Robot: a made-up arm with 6 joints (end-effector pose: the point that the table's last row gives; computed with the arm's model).
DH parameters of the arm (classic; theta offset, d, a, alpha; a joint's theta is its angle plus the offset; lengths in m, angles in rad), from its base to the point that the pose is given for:
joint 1: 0 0.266 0 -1.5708
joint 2: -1.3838 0 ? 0
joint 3: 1.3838 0 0.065 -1.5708
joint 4: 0 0.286 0 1.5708
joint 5: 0 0 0.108 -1.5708
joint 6: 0 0.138 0 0
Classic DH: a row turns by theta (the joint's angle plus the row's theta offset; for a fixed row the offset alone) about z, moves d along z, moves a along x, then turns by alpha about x.
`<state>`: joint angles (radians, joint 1 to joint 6).
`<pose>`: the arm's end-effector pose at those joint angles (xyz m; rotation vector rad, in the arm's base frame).
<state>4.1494 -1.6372 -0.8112 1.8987 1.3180 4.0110</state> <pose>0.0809 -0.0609 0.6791 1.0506 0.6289 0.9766</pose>
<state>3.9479 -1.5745 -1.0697 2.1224 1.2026 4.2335</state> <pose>0.1075 0.0015 0.7374 0.8903 0.5404 1.0500</pose>
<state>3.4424 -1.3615 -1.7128 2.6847 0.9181 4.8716</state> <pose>0.2420 0.0547 0.8003 0.7862 0.5330 1.4811</pose>
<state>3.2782 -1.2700 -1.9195 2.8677 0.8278 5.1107</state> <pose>0.2791 0.0306 0.8082 0.8621 0.5070 1.6944</pose>
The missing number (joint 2, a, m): 0.1883
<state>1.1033 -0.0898 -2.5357 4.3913 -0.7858 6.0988</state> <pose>-0.0748 0.2182 0.7255 -0.9401 0.9085 2.1163</pose>
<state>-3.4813 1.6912 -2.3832 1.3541 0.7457 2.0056</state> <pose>-0.4960 0.1605 -0.1062 2.3689 -0.3484 -0.6890</pose>
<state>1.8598 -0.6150 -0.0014 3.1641 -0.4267 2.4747</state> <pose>-0.0205 0.0567 0.0857 -0.9413 -2.8667 -0.2279</pose>
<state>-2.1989 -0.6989 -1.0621 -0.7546 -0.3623 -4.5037</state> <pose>-0.0608 -0.2584 0.6725 0.1859 -1.3367 1.8828</pose>
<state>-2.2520 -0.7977 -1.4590 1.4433 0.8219 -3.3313</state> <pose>-0.1100 -0.1790 0.7586 1.0680 0.5875 -0.5109</pose>
